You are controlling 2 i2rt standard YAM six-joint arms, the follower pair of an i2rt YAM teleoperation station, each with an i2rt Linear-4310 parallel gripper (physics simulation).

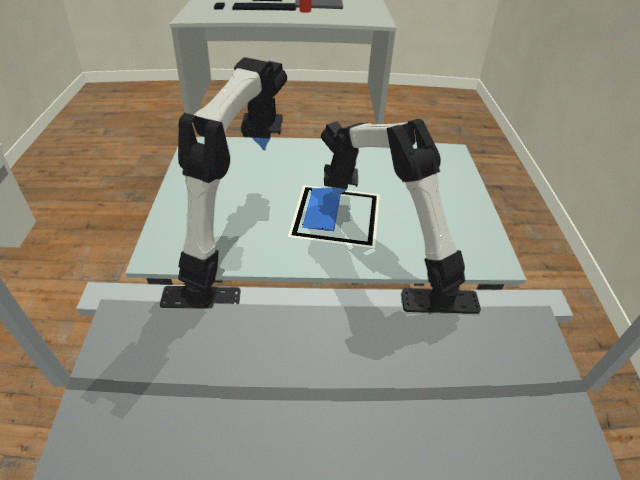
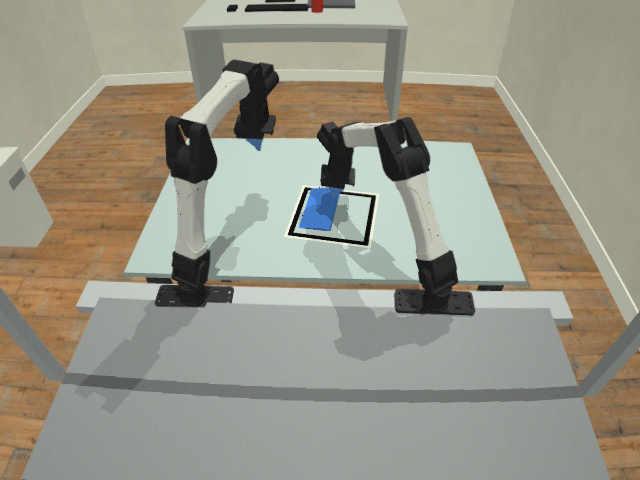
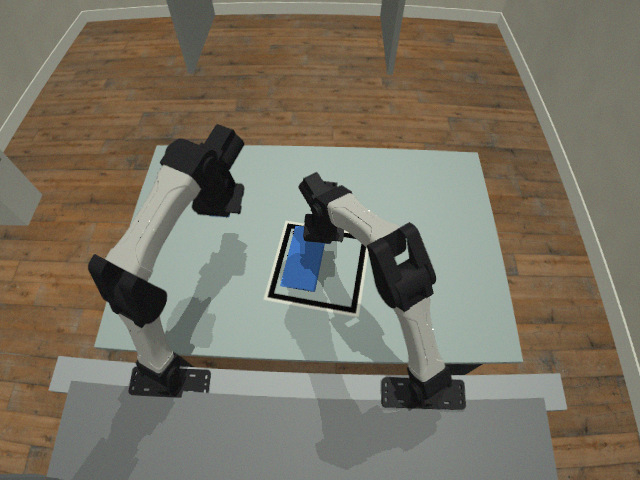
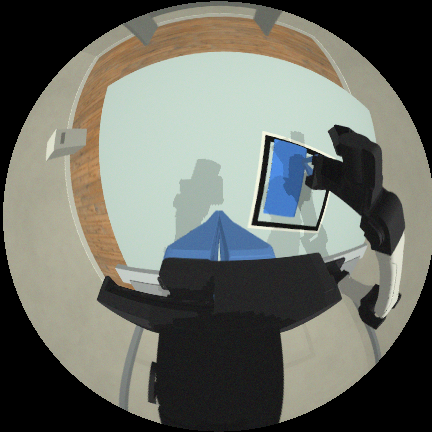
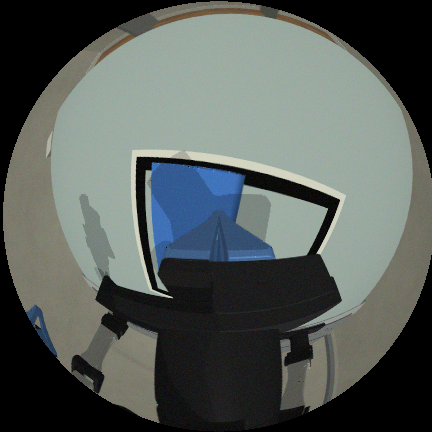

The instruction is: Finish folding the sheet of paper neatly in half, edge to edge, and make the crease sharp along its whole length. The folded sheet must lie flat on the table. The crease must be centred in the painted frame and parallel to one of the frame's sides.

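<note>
The folded blue paper (image 1: 319, 214) (image 2: 316, 214) (image 3: 300, 268) (image 4: 281, 185) (image 5: 205, 192) lies in the left half of the painted black frame (image 1: 373, 219) (image 2: 369, 219) (image 3: 357, 281) (image 4: 256, 200) (image 5: 141, 215). Its long right-hand edge, the fold side, runs roughly along the frame's left and right sides, near the frame's middle. Whether the crease is sharp cannot be told. My right gripper (image 4: 302, 161) (image 5: 218, 215) is shut, with its blue fingertips over the far part of the paper near the fold; contact cannot be told. My left gripper (image 1: 264, 148) (image 2: 259, 149) (image 4: 218, 216) is shut and empty, high above the table's far left part.
The pale green table (image 1: 429, 206) (image 2: 429, 206) (image 3: 439, 206) carries the frame. A grey desk (image 1: 289, 33) (image 2: 299, 33) with a red object (image 1: 305, 5) (image 2: 316, 5) stands beyond it. The right arm reaches in from the right over the frame's far side.
</note>
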